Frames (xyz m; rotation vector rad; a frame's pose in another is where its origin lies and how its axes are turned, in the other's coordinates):
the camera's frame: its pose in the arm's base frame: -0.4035 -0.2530 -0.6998 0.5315 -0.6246 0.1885
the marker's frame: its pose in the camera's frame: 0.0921 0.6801 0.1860 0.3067 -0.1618 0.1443
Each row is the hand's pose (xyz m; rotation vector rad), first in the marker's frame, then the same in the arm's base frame.
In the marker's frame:
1: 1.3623 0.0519 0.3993 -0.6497 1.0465 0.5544
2: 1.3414 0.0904 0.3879 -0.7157 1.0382 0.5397
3: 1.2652 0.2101 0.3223 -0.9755 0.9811 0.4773
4: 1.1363 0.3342 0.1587 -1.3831 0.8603 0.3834
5: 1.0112 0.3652 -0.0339 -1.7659 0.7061 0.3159
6: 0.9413 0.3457 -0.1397 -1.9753 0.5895 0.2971
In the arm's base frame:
1: 0.0207 -0.0221 0.9954 -0.2848 -0.0921 0.8779
2: -0.0098 0.0113 0.9934 -0.3327 -0.1007 0.8341
3: -0.0975 0.1377 0.9659 -0.5143 -0.1491 0.6525
4: -0.1747 0.3408 0.8584 -0.8007 -0.2311 0.3633
5: -0.1811 0.5057 0.6956 -1.0788 -0.3221 0.0958
6: -0.1641 0.5725 0.5875 -1.2370 -0.3919 -0.0476

